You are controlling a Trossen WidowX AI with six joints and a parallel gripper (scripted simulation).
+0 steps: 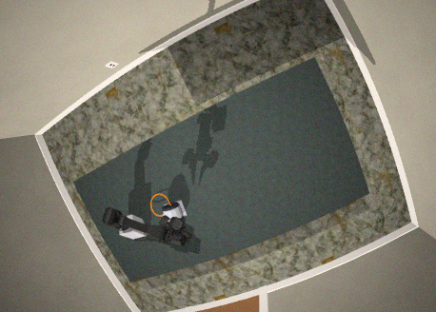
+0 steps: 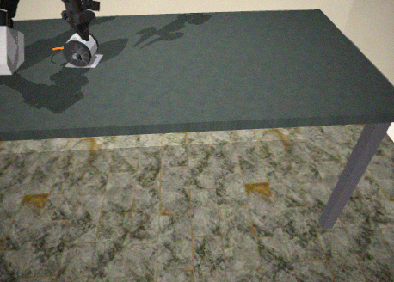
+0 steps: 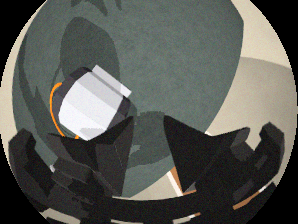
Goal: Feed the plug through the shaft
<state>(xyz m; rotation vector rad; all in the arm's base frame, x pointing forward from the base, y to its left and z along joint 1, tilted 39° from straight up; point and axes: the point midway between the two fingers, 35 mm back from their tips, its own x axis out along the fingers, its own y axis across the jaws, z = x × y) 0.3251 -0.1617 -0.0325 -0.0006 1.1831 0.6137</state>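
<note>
Now: hand 100 mm above the grey plug, 50 mm past it and 20 mm to the right of it.
</note>
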